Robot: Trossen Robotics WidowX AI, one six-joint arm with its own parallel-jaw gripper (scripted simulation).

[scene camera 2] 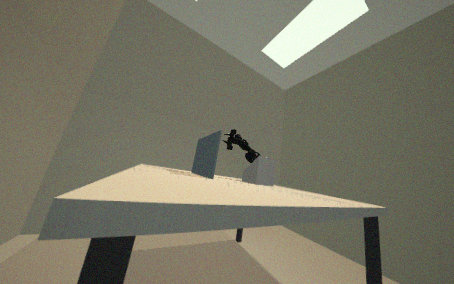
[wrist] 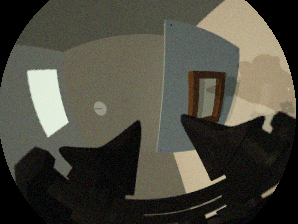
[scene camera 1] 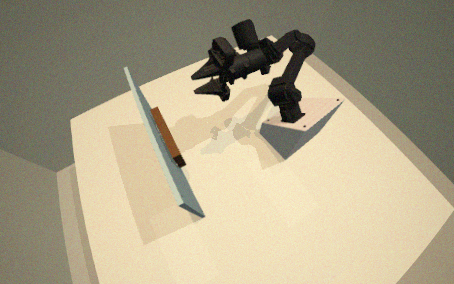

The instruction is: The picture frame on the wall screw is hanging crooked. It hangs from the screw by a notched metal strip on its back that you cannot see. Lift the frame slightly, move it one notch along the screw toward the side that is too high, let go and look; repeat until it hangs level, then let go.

Path:
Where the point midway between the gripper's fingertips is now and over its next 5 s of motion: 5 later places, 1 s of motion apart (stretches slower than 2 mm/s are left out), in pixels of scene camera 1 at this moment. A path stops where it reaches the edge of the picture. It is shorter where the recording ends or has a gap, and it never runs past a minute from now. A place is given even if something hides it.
My gripper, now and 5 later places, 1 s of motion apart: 192, 85; 197, 101; 180, 116; 176, 126; 165, 131; 165, 132

